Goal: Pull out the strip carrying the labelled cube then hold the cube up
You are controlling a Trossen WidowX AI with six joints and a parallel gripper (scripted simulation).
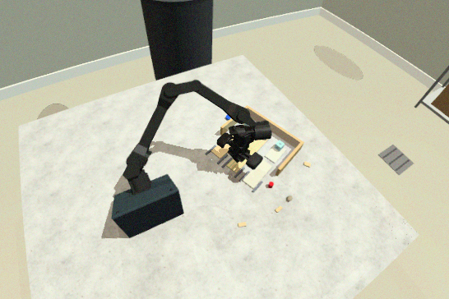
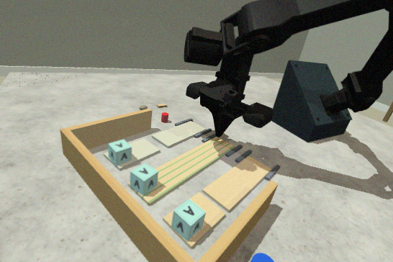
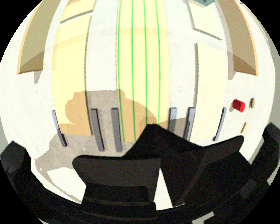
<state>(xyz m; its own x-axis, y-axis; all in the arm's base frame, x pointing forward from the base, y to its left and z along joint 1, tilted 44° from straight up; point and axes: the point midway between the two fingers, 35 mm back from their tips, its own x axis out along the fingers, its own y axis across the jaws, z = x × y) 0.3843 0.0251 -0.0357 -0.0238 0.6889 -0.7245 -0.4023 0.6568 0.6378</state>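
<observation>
My gripper tip is 9 cm short of the striped strip, 4 cm to the right of it and 3 cm above it. Also, from my gripper tip: pebble: 12 cm ahead, 22 cm to the right, 2 cm below; then red cylinder: 8 cm ahead, 14 cm to the right, 2 cm below; then blue disc: 9 cm ahead, 25 cm to the left, 2 cm below.
</observation>
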